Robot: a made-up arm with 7 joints. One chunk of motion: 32 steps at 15 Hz.
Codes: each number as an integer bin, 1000 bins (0 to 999) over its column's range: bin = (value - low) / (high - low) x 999, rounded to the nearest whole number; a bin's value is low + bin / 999 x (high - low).
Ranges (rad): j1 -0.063..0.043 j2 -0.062..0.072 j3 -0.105..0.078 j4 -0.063..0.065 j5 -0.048..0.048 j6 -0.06..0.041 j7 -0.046..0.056
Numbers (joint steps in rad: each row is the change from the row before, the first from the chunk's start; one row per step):
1: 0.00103 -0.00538 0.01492 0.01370 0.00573 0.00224 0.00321
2: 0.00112 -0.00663 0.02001 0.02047 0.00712 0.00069 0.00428
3: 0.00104 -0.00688 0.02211 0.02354 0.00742 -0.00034 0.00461
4: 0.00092 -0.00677 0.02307 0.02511 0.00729 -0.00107 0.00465
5: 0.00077 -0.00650 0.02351 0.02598 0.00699 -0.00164 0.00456
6: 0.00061 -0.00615 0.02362 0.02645 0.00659 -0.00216 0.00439
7: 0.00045 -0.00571 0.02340 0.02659 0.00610 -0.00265 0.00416
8: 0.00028 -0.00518 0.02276 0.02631 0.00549 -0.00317 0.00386
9: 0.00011 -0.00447 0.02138 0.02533 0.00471 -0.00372 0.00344
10: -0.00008 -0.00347 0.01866 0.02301 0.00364 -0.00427 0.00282
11: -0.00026 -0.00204 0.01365 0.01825 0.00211 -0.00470 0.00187
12: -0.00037 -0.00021 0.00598 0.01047 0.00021 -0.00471 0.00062
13: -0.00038 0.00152 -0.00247 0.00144 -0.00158 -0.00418 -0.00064
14: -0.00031 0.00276 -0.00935 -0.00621 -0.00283 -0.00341 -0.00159
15: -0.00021 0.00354 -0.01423 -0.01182 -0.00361 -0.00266 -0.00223
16: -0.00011 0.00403 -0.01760 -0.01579 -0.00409 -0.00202 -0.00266
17: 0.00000 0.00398 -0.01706 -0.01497 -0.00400 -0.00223 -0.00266
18: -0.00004 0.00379 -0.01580 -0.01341 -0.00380 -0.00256 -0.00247
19: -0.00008 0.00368 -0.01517 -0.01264 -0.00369 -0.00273 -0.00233
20: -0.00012 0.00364 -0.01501 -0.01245 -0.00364 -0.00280 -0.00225
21: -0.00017 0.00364 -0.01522 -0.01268 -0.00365 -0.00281 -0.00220
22: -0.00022 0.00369 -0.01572 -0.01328 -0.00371 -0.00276 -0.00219
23: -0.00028 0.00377 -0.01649 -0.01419 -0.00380 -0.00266 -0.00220
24: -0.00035 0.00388 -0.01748 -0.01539 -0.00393 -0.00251 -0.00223
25: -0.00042 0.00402 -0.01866 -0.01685 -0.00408 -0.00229 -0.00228
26: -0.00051 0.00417 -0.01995 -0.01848 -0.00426 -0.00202 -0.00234
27: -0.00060 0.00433 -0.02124 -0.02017 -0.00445 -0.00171 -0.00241
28: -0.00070 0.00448 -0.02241 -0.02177 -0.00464 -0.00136 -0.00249
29: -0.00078 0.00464 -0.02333 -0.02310 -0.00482 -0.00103 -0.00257
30: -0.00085 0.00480 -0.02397 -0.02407 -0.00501 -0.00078 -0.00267
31: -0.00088 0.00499 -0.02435 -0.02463 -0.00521 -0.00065 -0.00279
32: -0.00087 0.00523 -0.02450 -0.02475 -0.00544 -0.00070 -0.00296
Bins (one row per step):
1: 603 422 655 599 559 616 482
2: 604 413 682 651 574 600 492
3: 604 411 694 675 577 590 496
4: 602 412 699 688 575 583 496
5: 601 414 702 694 572 577 495
6: 599 416 702 698 568 572 494
7: 598 420 701 699 563 567 491
8: 596 424 697 697 557 562 488
9: 595 429 690 689 549 557 484
10: 593 436 675 671 537 551 478
11: 591 447 648 634 521 547 469
12: 590 461 606 573 502 547 457
13: 590 474 560 503 483 552 444
14: 591 483 522 443 470 560 435
15: 592 489 496 399 462 567 429
16: 593 492 477 368 457 573 424
17: 594 492 480 375 458 571 424
18: 593 490 487 387 460 568 426
19: 593 490 490 393 461 566 428
20: 593 489 491 395 462 566 428
21: 592 489 490 393 462 566 429
22: 592 490 487 388 461 566 429
23: 591 490 483 381 460 567 429
24: 590 491 478 372 459 569 429
25: 590 492 471 360 457 571 428
26: 589 493 464 347 455 573 428
27: 588 495 457 334 453 577 427
28: 587 496 451 322 451 580 426
29: 586 497 446 311 449 583 425
30: 586 498 442 304 447 586 424
31: 585 499 440 299 445 587 423
32: 586 501 439 299 443 587 422

